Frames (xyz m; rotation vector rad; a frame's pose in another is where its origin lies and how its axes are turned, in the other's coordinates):
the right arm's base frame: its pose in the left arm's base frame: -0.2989 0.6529 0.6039 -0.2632 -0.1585 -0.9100
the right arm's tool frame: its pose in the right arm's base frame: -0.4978 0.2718 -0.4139 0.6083 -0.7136 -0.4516
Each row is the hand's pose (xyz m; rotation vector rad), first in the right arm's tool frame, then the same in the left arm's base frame.
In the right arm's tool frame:
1: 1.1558 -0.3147 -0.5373 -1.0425 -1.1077 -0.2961
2: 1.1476 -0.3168 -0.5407 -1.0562 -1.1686 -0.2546
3: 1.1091 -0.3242 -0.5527 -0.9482 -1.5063 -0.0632
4: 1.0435 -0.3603 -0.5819 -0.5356 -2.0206 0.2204
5: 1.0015 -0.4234 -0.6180 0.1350 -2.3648 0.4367
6: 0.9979 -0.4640 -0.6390 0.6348 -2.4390 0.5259
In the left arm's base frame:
1: -0.2614 -0.1787 0.4381 -1.4080 -1.3557 -2.0104
2: -0.2598 -0.1756 0.4296 -1.4901 -1.3856 -1.9700
3: -0.2538 -0.1580 0.3931 -1.7723 -1.7055 -1.6855
4: -0.2530 -0.1439 0.3140 1.8733 2.2023 0.9679
5: -0.2669 -0.1633 0.2335 1.4686 2.4296 0.1485
6: -0.2788 -0.1912 0.1991 1.1141 2.5116 -0.2900

